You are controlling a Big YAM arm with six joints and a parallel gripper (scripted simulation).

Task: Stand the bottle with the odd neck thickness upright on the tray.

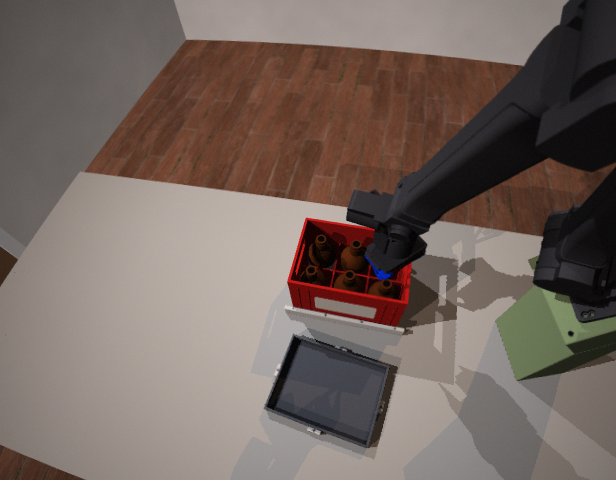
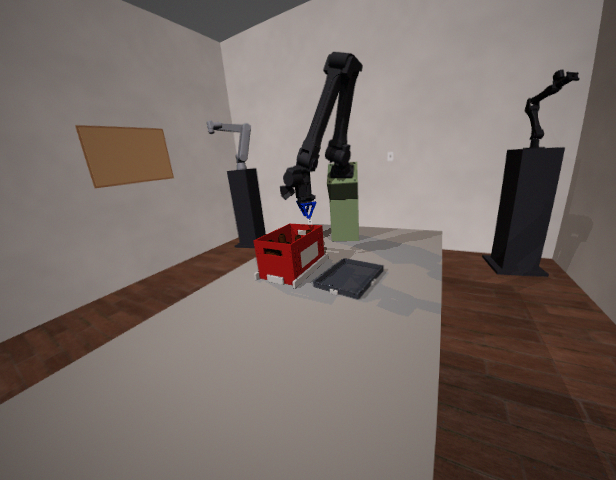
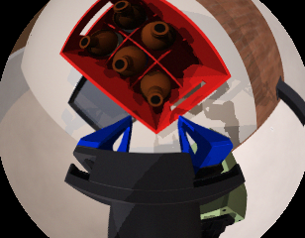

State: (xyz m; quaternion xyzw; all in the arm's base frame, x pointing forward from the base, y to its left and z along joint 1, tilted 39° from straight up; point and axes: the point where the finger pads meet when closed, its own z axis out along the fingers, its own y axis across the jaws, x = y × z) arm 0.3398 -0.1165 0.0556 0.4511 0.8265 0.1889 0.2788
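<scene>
Right now my hand is 7 cm short of the crate, 6 cm to the left of it and 15 cm above it. From my hand the other things lie so: dark grey tray 13 cm ahead, 21 cm to the left, 22 cm below; brown bottle 17 cm ahead, 3 cm to the right, 15 cm below.
</scene>
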